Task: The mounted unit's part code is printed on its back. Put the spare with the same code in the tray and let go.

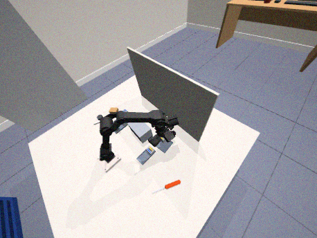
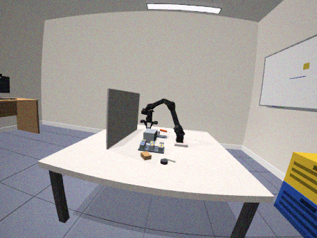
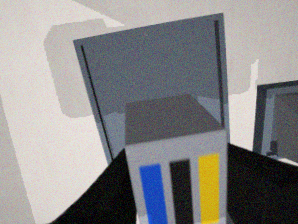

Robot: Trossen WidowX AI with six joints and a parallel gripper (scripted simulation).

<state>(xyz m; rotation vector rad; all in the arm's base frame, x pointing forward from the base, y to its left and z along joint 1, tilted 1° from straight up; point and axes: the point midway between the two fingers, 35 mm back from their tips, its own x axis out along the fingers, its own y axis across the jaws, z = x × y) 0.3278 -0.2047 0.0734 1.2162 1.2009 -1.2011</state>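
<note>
My gripper tip is now 1 cm past the flat grey tray and 6 cm above it. From my gripper tip the other things lie so: grey rack (15 cm behind, 3 cm to the left, 5 cm below); grey spare block (2 cm above); grey mounted unit (5 cm behind, 19 cm to the left, 1 cm below).
</note>
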